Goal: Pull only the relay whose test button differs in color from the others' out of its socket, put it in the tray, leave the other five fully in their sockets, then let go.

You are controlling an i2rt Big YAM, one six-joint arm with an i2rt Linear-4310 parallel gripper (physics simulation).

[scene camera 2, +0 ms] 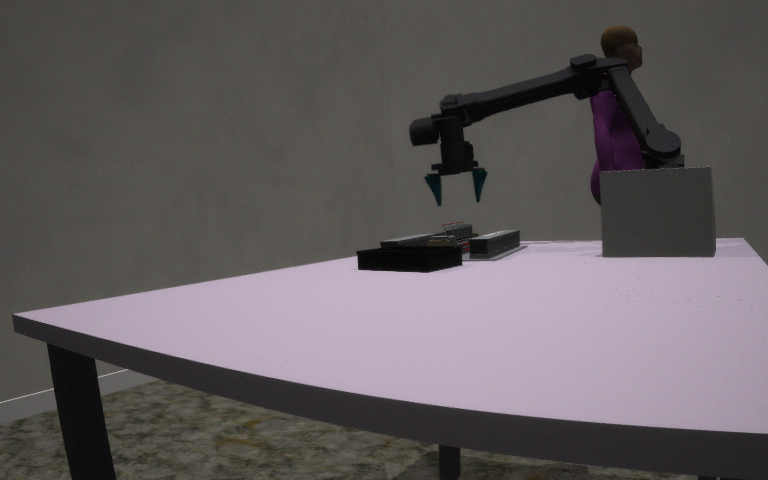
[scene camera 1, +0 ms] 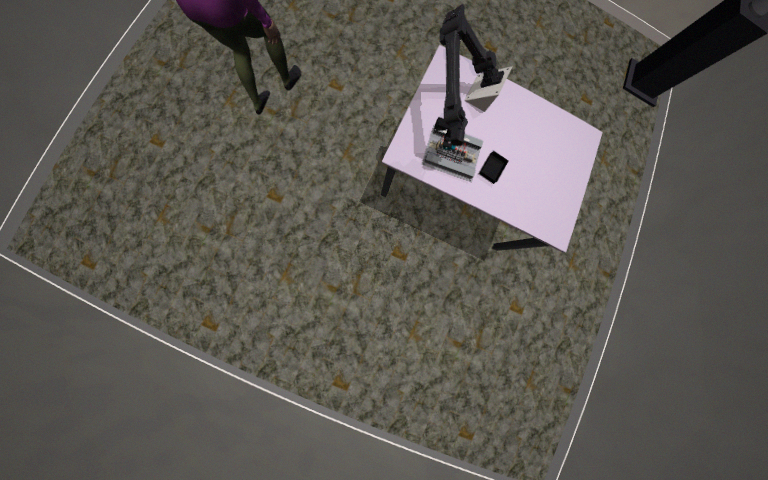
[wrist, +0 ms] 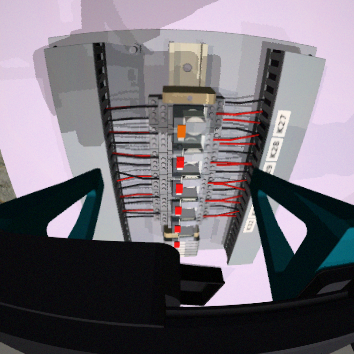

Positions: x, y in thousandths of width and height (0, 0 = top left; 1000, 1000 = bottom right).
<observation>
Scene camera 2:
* my gripper: 597, 426
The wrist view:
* my gripper: 499, 499
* grey panel: 662, 188
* tan end block: 482, 264
</observation>
